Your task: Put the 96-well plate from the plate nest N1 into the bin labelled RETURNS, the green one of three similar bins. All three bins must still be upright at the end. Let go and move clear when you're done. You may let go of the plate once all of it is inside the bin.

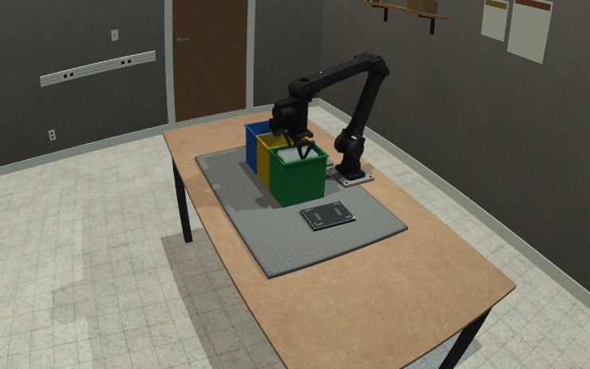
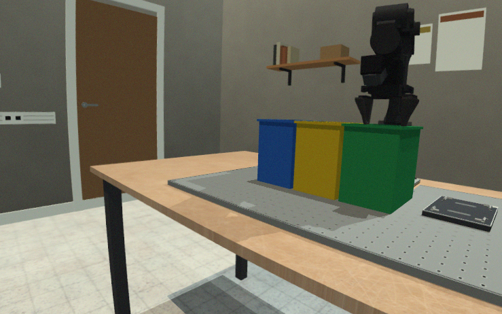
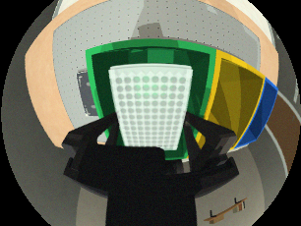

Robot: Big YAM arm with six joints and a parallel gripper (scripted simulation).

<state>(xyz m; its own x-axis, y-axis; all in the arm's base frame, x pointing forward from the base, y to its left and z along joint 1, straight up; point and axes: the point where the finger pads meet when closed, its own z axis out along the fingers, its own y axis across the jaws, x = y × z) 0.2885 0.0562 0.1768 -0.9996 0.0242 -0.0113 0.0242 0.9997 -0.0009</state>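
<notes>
My gripper is now 1 cm above the 96-well plate. The rest, counted from my hand: plate nest (3 cm behind, 18 cm to the left, 17 cm below); then green bin (9 cm below); then yellow bin (13 cm to the right, 9 cm below).
</notes>
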